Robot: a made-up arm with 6 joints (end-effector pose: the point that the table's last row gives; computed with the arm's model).
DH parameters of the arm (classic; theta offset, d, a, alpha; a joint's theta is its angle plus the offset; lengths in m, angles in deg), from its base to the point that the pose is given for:
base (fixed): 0 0.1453 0 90
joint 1: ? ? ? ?
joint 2: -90 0.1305 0.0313 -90
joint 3: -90 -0.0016 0.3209 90
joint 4: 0 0.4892 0.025 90
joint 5: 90 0.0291 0.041 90
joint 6: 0 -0.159 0.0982 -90
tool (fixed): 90 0.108 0 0
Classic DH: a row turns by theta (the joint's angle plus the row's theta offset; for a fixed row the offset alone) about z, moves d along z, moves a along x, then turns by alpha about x.
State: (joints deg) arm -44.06 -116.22 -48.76 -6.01 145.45 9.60
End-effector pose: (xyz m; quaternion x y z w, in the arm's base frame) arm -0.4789 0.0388 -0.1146 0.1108 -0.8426 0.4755 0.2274
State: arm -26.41 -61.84 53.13 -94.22 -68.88 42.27
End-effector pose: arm -0.7743 -0.1302 0.2496 0.0054 0.9697 0.2106 0.1239
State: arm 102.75 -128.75 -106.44 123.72 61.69 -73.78
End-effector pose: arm 0.2389 -0.0209 0.6064 0.0422 0.3221 -0.0110 0.9457
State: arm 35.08 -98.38 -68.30 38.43 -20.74 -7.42
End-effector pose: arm 0.6519 -0.0812 -0.1185 0.7599 -0.5174 0.3447 0.1901
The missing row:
joint 1: -90 0.02 0.0339 90
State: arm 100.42 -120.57 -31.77 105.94 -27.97 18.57
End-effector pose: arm 0.7467 0.3591 0.0699 -0.9526 0.2203 -0.1410 0.1554
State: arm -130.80 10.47 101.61 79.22 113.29 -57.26
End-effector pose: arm 0.1999 0.3783 0.4121 -0.1434 0.9434 0.2136 0.2093
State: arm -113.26 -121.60 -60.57 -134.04 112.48 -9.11
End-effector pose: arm -0.2357 0.2667 0.2672 -0.8599 0.2228 -0.3394 0.3096
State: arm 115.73 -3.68 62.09 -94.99 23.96 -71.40
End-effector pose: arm 0.5487 0.0739 -0.4989 0.8286 0.0034 0.4100 0.3812
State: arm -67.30 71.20 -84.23 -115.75 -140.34 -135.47
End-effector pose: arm 0.5055 0.0608 -0.0620 -0.1395 0.3103 0.5375 0.7716
